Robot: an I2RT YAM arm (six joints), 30 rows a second.
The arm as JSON. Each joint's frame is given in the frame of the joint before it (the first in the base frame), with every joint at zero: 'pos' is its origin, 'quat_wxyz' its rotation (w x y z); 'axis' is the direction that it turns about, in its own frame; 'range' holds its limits. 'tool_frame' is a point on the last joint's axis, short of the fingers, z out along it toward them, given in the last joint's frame.
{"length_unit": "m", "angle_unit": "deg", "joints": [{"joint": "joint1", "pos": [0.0, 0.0, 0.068], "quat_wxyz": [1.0, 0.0, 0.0, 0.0], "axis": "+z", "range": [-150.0, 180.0]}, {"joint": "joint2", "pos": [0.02, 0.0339, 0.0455], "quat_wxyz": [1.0, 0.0, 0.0, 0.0], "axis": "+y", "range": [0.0, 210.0]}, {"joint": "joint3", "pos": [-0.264, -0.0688, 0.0], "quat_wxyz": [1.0, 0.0, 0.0, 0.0], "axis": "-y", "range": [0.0, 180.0]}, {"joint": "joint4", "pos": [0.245, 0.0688, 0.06], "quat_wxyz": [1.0, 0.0, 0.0, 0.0], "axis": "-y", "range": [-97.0, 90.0]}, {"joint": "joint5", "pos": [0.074, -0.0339, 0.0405], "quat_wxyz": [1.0, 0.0, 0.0, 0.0], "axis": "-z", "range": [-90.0, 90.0]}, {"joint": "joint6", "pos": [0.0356, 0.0, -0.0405], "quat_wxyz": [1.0, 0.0, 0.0, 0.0], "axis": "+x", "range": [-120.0, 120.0]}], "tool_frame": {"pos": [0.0, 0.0, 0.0], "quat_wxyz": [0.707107, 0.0, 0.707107, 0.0]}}
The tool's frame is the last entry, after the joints.
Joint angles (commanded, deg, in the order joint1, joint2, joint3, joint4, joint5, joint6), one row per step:
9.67 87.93 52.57 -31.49 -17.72 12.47
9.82 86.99 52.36 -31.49 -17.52 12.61
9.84 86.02 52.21 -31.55 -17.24 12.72
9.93 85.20 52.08 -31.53 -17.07 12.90
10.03 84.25 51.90 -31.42 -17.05 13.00
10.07 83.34 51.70 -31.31 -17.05 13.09
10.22 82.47 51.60 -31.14 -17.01 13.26
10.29 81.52 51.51 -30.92 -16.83 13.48
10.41 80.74 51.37 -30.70 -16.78 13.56
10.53 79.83 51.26 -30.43 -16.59 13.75
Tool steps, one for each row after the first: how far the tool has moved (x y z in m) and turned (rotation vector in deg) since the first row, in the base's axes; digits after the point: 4 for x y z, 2 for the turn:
-0.0020 0.0003 0.0033 -0.01 -0.70 -0.05
-0.0038 -0.0001 0.0070 -0.10 -1.45 -0.24
-0.0054 0.0000 0.0101 -0.07 -2.11 -0.38
-0.0072 0.0002 0.0136 0.11 -2.95 -0.38
-0.0091 0.0000 0.0168 0.29 -3.72 -0.42
-0.0106 0.0005 0.0204 0.48 -4.59 -0.44
-0.0120 0.0004 0.0243 0.60 -5.60 -0.64
-0.0135 0.0007 0.0273 0.76 -6.42 -0.61
-0.0150 0.0009 0.0310 0.87 -7.43 -0.75

